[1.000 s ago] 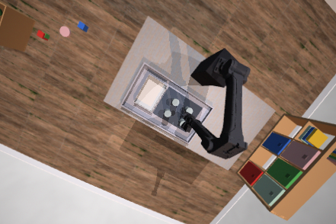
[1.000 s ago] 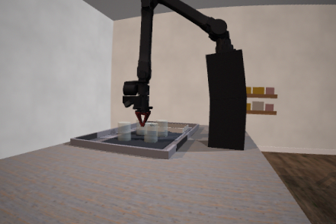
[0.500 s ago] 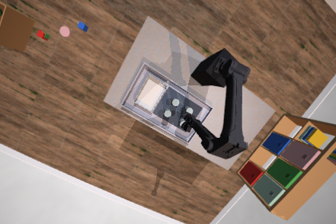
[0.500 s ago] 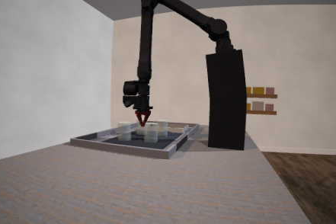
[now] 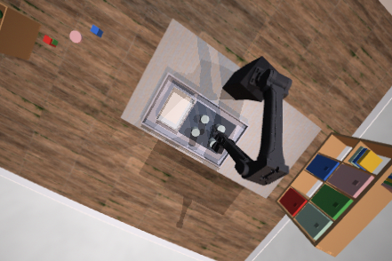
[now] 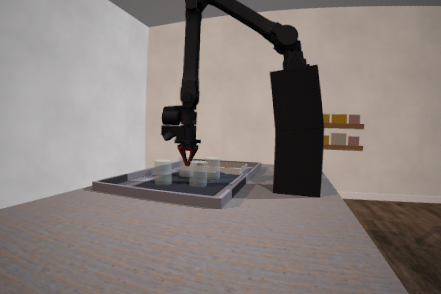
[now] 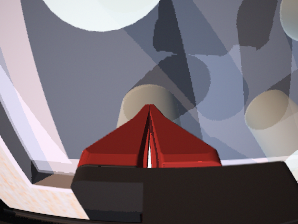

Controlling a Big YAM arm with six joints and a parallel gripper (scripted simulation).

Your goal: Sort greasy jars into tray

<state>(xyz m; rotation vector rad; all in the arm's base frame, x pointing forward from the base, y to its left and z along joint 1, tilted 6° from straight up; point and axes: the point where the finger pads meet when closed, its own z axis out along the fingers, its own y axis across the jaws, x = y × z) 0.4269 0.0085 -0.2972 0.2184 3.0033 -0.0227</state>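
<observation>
My gripper is now 80 mm to the left of the dark drying mat and 80 mm above it. From my hand the other things lie so: pale tray (390 mm to the right, 70 mm below, 50 mm behind).
</observation>
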